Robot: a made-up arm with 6 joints.
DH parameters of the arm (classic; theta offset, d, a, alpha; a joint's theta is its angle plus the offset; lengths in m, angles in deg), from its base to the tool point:
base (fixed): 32.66 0 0.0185 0
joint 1: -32.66 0.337 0.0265 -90
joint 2: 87.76 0 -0.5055 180
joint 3: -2.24 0.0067 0.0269 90
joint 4: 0 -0.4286 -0.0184 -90
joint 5: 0 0.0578 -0.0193 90
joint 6: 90 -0.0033 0.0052 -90
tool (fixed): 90 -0.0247 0 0
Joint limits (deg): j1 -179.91..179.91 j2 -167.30..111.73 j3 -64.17..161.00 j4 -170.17..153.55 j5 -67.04..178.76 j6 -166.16..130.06
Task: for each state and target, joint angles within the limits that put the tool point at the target. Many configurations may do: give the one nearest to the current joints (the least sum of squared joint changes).
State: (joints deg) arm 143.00 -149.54 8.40 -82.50 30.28 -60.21
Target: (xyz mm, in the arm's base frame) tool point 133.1 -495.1 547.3
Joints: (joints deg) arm 99.71 -113.10 -2.93 -86.55 29.94 -57.86
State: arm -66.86 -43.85 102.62 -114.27 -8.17 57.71
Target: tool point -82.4 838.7 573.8
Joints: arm -82.76 -53.29 147.41 -117.83 -6.92 53.89
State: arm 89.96 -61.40 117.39 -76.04 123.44 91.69
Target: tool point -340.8 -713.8 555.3
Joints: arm 61.45 -54.00 149.17 -76.22 121.77 96.41
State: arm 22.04 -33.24 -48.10 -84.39 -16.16 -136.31
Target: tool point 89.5 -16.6 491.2
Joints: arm 25.03 -45.82 -62.01 -90.28 -15.35 -133.35
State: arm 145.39 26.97 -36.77 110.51 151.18 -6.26
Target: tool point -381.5 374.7 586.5
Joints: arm 133.66 19.63 -16.38 107.50 151.11 -5.18
